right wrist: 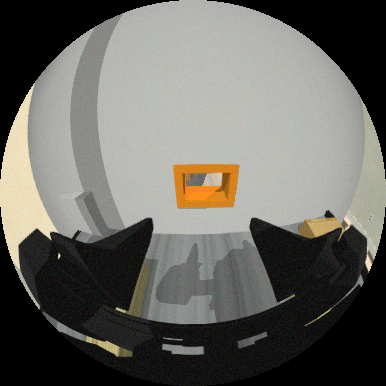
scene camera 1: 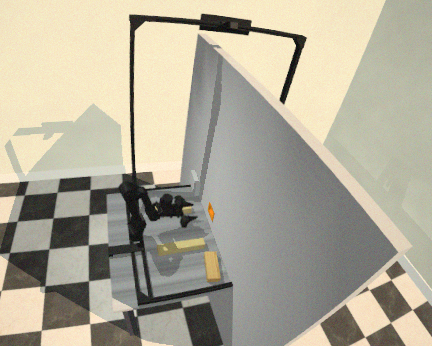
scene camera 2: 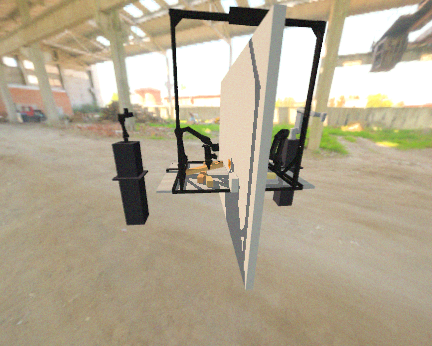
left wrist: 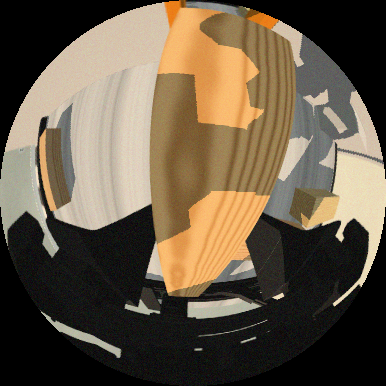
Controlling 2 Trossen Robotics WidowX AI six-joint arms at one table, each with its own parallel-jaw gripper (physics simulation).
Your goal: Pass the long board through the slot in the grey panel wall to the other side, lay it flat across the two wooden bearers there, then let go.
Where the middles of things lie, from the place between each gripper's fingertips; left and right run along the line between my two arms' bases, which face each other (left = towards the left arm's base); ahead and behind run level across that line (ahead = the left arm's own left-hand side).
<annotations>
The orange-framed slot [right wrist: 221,195] lies 12 cm to the left of my right hand, 1 cm below it and 1 cm ahead of it.
I see my left gripper 10 mm past the orange-framed slot, 210 mm to the left of it and 40 mm below it.
</annotations>
